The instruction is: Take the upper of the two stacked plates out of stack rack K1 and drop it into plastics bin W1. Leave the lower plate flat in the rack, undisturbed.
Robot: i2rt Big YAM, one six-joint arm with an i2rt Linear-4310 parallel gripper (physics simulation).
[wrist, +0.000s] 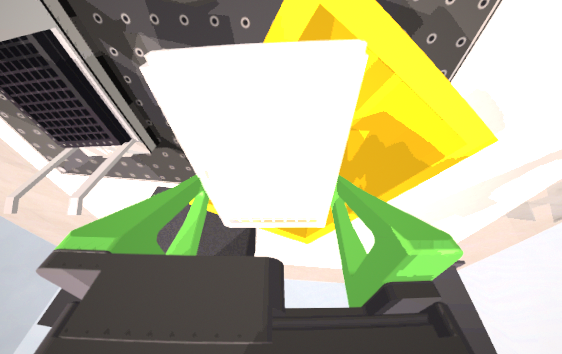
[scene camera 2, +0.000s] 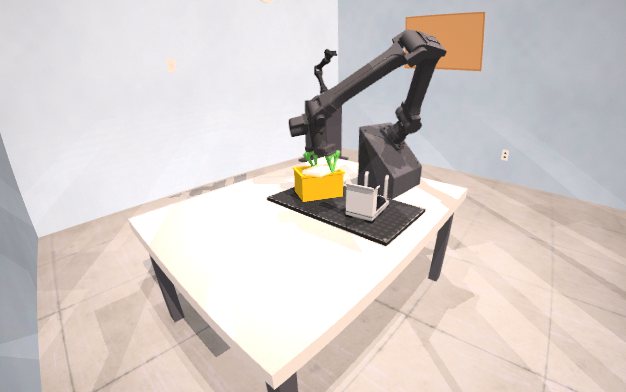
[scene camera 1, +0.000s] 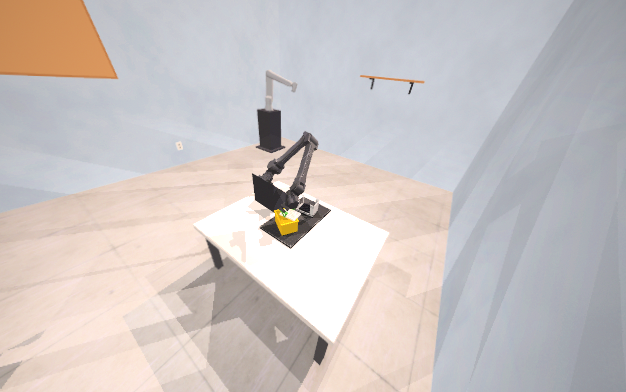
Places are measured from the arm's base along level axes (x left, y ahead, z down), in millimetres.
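Pixels of known places: gripper, between the fingertips: [wrist: 270,178] [scene camera 2: 323,170] [scene camera 1: 288,213]; arm's base, origin of its link: [scene camera 2: 391,138] [scene camera 1: 265,180].
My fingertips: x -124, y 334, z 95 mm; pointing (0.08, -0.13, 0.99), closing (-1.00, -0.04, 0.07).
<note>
For each thing: its middle in the pictures, then the offset to it from my fingertips. Level surfaces: height alone.
- white plate, middle of its body: [wrist: 267,169] [scene camera 2: 321,170] [scene camera 1: 290,213] dx +0, dy +16, dz -7 mm
- yellow bin W1, middle of its body: [wrist: 307,136] [scene camera 2: 318,181] [scene camera 1: 286,221] dx -27, dy +2, dz +50 mm
- pale rack K1, middle of its body: [wrist: 24,110] [scene camera 2: 368,195] [scene camera 1: 307,205] dx +213, dy +29, dz +40 mm
- dark gridded plate, middle of its body: [wrist: 45,89] dx +214, dy +36, dz +68 mm
- black perforated board, middle of its body: [wrist: 181,91] [scene camera 2: 343,204] [scene camera 1: 298,218] dx +105, dy +16, dz +106 mm
- white table, height of its surface: dz +112 mm
My gripper [scene camera 1: 286,213] [scene camera 2: 323,168] [wrist: 270,178], with green fingers, is shut on a white plate [scene camera 1: 292,215] [scene camera 2: 320,171] [wrist: 260,120]. It holds the plate at about rim height over the yellow bin W1 [scene camera 1: 287,229] [scene camera 2: 320,187] [wrist: 435,95]. In the wrist view the plate covers part of the bin's mouth and reaches past its left side; the mouth's right part shows. Whether plate and rim touch is unclear. The pale rack K1 [scene camera 1: 314,207] [scene camera 2: 361,201] [wrist: 102,90] stands beside the bin. A dark gridded plate [wrist: 55,95] lies flat in it.
Bin and rack stand on a black perforated board [scene camera 1: 292,243] [scene camera 2: 385,235] [wrist: 184,31] on the white table [scene camera 1: 320,280] [scene camera 2: 225,280]. The rack's thin posts [scene camera 2: 386,186] [wrist: 100,175] rise on the side toward the arm's dark angled base [scene camera 2: 395,165].
</note>
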